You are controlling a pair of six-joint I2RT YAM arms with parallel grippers.
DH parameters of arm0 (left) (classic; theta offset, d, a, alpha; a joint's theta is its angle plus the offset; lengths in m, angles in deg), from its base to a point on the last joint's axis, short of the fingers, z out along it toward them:
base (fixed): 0 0 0 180
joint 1: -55.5 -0.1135 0.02 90
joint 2: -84.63 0 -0.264 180
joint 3: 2.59 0 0.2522 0
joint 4: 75.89 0 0.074 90
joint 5: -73.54 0 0 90
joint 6: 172.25 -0.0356 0 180
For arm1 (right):
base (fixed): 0 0 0 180
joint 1: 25.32 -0.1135 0.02 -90
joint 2: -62.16 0 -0.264 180
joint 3: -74.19 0 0.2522 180
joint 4: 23.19 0 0.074 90
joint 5: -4.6 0 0 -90
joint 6: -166.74 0.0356 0 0
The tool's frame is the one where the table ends.
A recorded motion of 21 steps. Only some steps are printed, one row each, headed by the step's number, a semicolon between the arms.
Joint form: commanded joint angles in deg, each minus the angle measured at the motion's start. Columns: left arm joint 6, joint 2, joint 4, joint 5, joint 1, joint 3; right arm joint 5, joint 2, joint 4, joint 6, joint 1, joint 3.
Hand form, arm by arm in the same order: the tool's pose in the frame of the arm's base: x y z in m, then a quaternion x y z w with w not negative. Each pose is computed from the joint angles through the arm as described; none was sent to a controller.
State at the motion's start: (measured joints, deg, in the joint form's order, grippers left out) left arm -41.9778 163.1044 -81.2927 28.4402 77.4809 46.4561; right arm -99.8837 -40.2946 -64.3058 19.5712 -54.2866 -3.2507
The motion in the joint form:
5: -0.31 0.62 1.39 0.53 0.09 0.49; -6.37 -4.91 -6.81 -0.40 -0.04 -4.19
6: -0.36 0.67 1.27 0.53 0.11 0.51; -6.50 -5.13 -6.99 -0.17 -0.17 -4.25
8: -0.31 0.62 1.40 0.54 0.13 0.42; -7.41 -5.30 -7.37 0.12 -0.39 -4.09
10: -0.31 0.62 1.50 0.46 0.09 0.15; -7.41 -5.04 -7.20 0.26 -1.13 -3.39
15: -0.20 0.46 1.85 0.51 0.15 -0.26; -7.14 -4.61 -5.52 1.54 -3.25 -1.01
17: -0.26 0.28 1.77 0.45 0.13 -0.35; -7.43 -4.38 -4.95 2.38 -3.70 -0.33
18: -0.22 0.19 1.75 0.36 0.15 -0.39; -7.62 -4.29 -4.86 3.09 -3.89 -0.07
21: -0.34 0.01 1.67 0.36 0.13 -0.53; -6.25 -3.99 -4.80 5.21 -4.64 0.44
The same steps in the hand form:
5: 0.2424 -0.1257 0.1936 0.05395 0.83134 -0.51633 0.19841; 0.3053 0.1838 0.1530 -0.68622 0.69100 0.13913 0.17964
6: 0.2424 -0.1258 0.1933 0.05393 0.83180 -0.51594 0.19751; 0.3049 0.1846 0.1519 -0.68548 0.69201 0.14155 0.17666
8: 0.2422 -0.1258 0.1932 0.05407 0.83149 -0.51632 0.19777; 0.3029 0.1856 0.1502 -0.68457 0.69202 0.15148 0.17186
10: 0.2416 -0.1253 0.1919 0.05284 0.83226 -0.51544 0.19718; 0.2983 0.1882 0.1487 -0.68807 0.68895 0.15339 0.16848
15: 0.2403 -0.1251 0.1910 0.05304 0.83183 -0.51622 0.19685; 0.2859 0.1956 0.1415 -0.69308 0.68493 0.15658 0.16121
17: 0.2399 -0.1248 0.1912 0.05311 0.83192 -0.51579 0.19758; 0.2827 0.1971 0.1402 -0.69070 0.68649 0.16060 0.16084
18: 0.2396 -0.1247 0.1913 0.05269 0.83204 -0.51549 0.19797; 0.2812 0.1976 0.1397 -0.68748 0.68940 0.16359 0.15917
21: 0.2389 -0.1244 0.1912 0.05328 0.83213 -0.51516 0.19832; 0.2774 0.1995 0.1389 -0.67951 0.70050 0.15621 0.15219

